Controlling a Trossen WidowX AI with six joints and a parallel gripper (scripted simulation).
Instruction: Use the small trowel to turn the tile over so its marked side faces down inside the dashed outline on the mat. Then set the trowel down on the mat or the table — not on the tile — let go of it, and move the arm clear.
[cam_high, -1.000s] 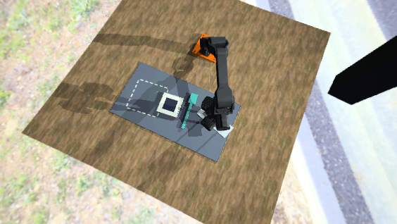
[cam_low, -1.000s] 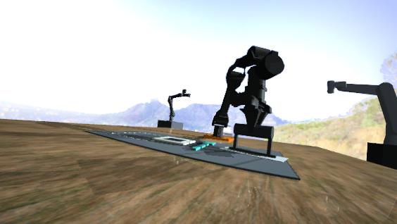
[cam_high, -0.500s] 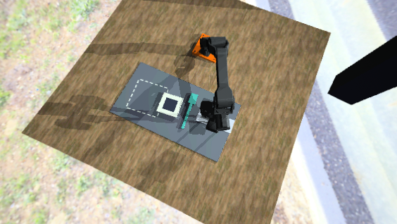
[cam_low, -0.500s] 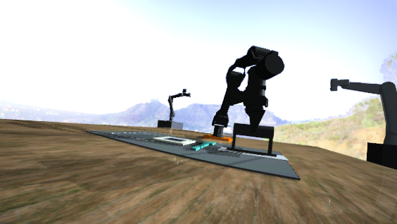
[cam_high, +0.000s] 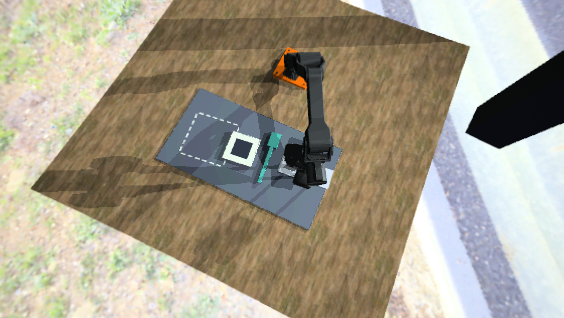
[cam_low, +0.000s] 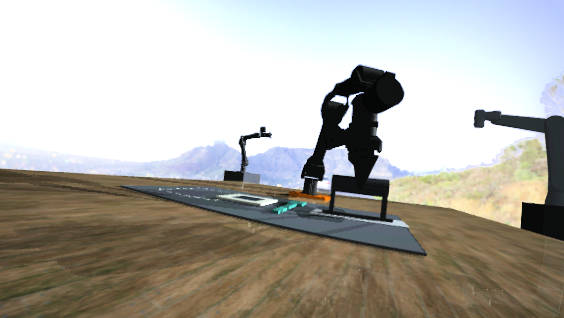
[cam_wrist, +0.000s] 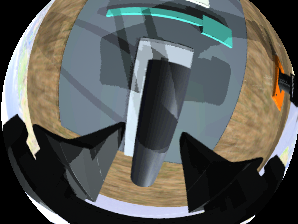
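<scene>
My gripper tip is now 2 cm to the left of the trowel and 3 cm above it. The rest, counted from my gripper tip: grey mat: 5 cm ahead, 22 cm to the right, 8 cm below; tile: 5 cm ahead, 26 cm to the right, 6 cm below; teal flat tool: 1 cm ahead, 16 cm to the right, 6 cm below.
</scene>
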